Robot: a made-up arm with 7 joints. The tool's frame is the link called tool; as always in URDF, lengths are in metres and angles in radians. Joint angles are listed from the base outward.
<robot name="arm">
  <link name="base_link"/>
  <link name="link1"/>
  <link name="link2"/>
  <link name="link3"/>
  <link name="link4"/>
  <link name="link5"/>
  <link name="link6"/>
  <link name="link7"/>
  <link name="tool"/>
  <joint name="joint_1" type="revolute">
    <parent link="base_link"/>
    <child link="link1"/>
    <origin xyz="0 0 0.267" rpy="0 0 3.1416"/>
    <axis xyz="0 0 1"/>
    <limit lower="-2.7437" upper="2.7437"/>
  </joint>
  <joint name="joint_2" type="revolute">
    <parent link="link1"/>
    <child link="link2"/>
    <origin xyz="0 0 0" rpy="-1.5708 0 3.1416"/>
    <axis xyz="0 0 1"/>
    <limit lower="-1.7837" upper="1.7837"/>
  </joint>
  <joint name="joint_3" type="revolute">
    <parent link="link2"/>
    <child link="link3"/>
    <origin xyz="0 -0.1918 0" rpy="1.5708 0 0"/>
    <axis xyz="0 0 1"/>
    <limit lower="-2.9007" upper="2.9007"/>
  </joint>
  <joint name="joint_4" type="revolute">
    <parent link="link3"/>
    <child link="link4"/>
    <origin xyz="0.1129 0 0" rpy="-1.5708 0 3.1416"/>
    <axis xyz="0 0 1"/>
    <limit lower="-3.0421" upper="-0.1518"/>
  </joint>
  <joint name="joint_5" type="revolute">
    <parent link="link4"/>
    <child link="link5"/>
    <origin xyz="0.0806 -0.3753 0" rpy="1.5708 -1.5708 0"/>
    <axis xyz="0 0 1"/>
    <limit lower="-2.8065" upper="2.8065"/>
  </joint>
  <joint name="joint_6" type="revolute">
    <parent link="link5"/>
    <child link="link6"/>
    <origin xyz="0 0 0" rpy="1.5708 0 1.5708"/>
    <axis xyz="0 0 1"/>
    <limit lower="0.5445" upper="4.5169"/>
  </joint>
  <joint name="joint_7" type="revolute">
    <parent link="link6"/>
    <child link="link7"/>
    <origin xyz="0.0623 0 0" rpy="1.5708 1.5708 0"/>
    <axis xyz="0 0 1"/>
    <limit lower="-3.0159" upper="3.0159"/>
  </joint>
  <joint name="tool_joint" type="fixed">
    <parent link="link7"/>
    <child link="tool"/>
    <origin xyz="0 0 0" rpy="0 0 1.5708"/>
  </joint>
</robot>
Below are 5 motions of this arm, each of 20 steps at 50 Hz.
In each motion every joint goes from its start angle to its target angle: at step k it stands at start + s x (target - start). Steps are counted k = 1, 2, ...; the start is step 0. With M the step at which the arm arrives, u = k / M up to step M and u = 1 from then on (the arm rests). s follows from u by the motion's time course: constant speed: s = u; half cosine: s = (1 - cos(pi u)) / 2; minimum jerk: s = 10 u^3 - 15 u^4 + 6 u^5.
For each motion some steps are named. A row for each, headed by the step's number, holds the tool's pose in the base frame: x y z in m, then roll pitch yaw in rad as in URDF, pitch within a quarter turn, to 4 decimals.
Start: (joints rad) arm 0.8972 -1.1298 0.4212 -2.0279 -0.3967 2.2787 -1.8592
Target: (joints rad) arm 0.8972 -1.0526 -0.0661 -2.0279 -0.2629 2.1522 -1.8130
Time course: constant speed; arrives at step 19
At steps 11, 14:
11: 0.0293 0.1764 0.7939 1.8736 0.6296 2.4178
14: 0.0689 0.1575 0.7963 1.9170 0.5370 2.4090

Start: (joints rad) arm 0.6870 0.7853 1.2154 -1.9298 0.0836 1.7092 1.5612
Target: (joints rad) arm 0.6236 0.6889 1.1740 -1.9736 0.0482 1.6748 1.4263
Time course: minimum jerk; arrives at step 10
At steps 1, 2, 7, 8, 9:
1: -0.1563 0.5422 0.2164 2.5429 0.7926 0.1402
2: -0.1541 0.5424 0.2160 2.5474 0.7901 0.1461
7: -0.1184 0.5442 0.2105 2.6043 0.7503 0.2296
8: -0.1135 0.5443 0.2098 2.6102 0.7449 0.2395
9: -0.1111 0.5443 0.2095 2.6128 0.7424 0.2440

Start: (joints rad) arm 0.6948 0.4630 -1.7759 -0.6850 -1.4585 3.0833 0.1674
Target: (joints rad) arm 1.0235 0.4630 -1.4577 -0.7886 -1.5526 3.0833 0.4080
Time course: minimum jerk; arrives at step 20
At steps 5, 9, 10, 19, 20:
5: 0.3837 -0.0533 0.7436 0.6799 0.2308 0.7493
9: 0.4089 -0.0054 0.7251 0.7576 0.1921 0.9711
10: 0.4152 0.0108 0.7192 0.7809 0.1786 1.0380
19: 0.4349 0.1081 0.6856 0.8995 0.0949 1.3867
20: 0.4349 0.1084 0.6855 0.8998 0.0947 1.3875

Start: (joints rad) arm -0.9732 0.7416 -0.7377 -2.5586 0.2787 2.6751 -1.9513
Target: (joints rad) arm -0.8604 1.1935 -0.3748 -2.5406 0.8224 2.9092 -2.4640
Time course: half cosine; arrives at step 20
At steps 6, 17, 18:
6: -0.1343 -0.3130 -0.0291 -2.6195 0.2764 0.1724
17: -0.0965 -0.2060 -0.1111 -2.4486 0.1726 0.4956
18: -0.0959 -0.2005 -0.1135 -2.4408 0.1680 0.5075

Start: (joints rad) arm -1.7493 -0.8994 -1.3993 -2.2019 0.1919 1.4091 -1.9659
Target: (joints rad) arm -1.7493 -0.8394 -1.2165 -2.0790 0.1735 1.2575 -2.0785
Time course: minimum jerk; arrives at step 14
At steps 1, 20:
1: -0.5026 0.0277 0.3311 3.0472 -1.1829 -0.7510
20: -0.4985 -0.0093 0.4271 2.8507 -0.9980 -0.3668

